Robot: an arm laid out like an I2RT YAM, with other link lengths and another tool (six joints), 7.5 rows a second.
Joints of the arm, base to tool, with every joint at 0 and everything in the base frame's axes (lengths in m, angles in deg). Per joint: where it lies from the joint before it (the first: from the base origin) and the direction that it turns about. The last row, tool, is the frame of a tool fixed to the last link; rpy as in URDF.
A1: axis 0 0 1 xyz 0 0 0.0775
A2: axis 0 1 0 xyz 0.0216 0.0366 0.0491
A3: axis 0 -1 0 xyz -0.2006 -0.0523 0
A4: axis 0 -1 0 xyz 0.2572 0.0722 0.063
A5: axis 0 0 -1 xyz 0.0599 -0.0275 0.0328
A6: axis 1 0 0 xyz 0.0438 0 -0.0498
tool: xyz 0.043 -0.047 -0.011 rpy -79 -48.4 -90
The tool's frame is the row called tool.
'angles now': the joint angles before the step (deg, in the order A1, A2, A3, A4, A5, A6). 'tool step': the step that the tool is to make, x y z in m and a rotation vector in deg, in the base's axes. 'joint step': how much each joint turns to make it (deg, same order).
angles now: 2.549, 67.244, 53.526, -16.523, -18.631, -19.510
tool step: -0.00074, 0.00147, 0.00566, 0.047, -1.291, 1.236
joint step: -0.087, -0.886, 0.000, 0.174, -1.145, -0.703
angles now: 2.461, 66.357, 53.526, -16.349, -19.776, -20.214
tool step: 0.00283, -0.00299, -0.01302, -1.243, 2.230, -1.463
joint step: 0.001, 2.104, -0.263, 0.001, 1.842, -0.263
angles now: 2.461, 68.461, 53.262, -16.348, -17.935, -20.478
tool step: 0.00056, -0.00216, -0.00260, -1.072, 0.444, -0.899
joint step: 0.001, 0.534, 0.002, -0.088, 1.320, -0.438
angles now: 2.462, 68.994, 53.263, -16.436, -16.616, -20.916
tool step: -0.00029, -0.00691, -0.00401, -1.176, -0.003, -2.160
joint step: -0.614, 0.088, -0.877, 0.877, 1.934, -0.177
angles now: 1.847, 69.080, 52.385, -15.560, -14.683, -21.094
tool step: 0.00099, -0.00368, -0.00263, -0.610, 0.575, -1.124
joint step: -0.352, 0.704, 0.175, -0.085, 0.970, -0.087
